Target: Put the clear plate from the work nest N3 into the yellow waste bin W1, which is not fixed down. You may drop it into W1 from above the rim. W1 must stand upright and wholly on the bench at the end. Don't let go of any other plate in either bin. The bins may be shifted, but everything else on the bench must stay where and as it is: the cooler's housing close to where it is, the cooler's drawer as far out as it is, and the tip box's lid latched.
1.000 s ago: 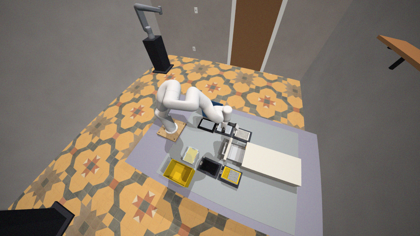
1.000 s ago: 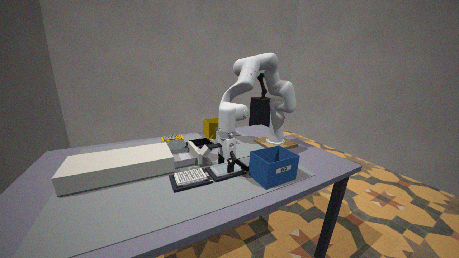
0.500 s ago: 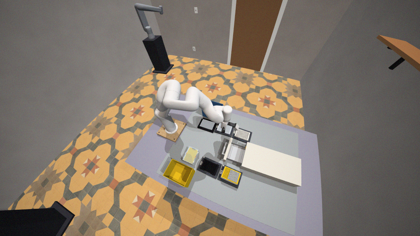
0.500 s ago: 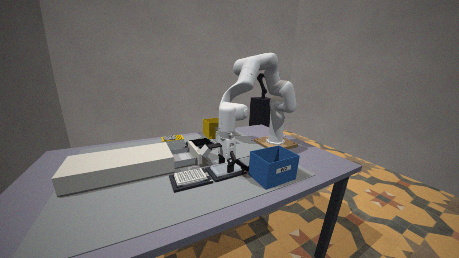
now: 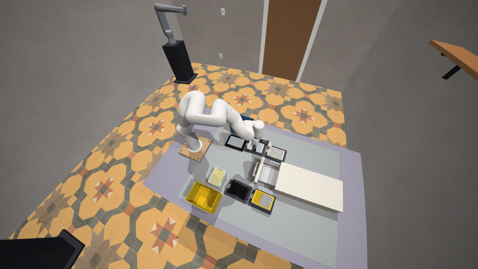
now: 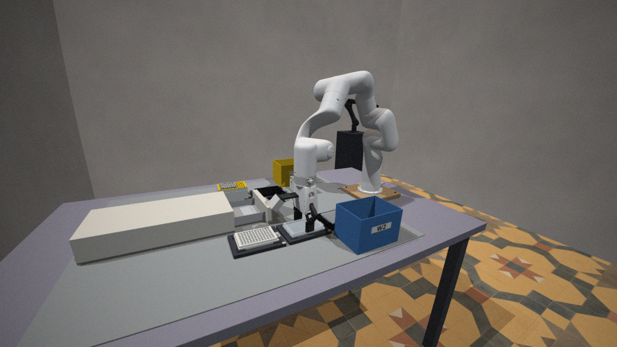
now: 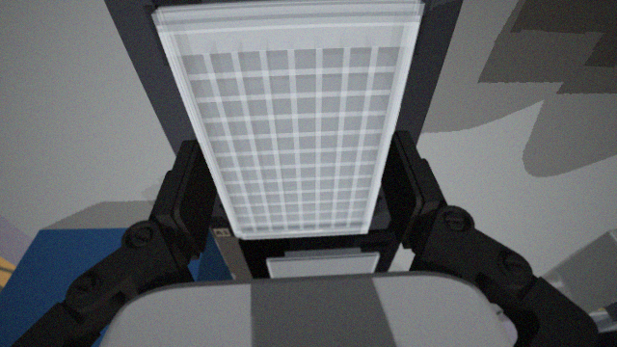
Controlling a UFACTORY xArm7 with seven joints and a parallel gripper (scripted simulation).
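Now: hand 1 cm above the clear plate. Also, from my hand: blue bin W2 (16 cm behind, 15 cm to the left, 1 cm above); white plate (17 cm ahead, 2 cm to the right, 1 cm below); drawer (21 cm to the right, 19 cm ahead, 1 cm below).
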